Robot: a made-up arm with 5 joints.
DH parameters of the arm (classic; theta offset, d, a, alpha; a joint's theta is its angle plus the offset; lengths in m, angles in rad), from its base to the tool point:
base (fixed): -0.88 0 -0.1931 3.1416
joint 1: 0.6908 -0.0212 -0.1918 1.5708
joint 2: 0 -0.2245 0.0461 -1.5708
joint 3: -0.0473 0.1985 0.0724 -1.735
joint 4: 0 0.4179 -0.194 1.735
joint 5: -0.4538 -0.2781 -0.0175 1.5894
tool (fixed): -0.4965 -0.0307 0 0
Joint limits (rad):
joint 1: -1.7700..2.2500
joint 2: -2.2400..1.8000
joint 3: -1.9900..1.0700
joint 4: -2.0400..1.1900
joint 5: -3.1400..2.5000
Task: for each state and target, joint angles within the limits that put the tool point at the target. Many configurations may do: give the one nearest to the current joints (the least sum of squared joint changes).
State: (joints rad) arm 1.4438 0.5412 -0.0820 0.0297 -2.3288
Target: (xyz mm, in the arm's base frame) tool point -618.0 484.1 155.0
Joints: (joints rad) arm 0.5864 0.2925 -0.2279 -0.2786 -2.2997
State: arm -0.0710 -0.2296 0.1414 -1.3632 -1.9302
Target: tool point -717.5 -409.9 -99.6
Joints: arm -0.8384 0.1140 0.6071 -2.0400 -1.7357
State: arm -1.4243 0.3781 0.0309 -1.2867 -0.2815
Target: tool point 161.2 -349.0 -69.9
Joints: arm -1.4713 0.4246 -0.4921 -1.2868 -0.2980
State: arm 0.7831 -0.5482 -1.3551 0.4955 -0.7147
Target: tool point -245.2 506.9 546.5
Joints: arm 0.9382 -1.3344 -1.6628 0.4457 -0.5998
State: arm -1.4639 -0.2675 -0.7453 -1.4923 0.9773
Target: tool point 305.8 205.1 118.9
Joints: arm -1.7700 -0.1936 -1.1171 -1.9817 0.9362
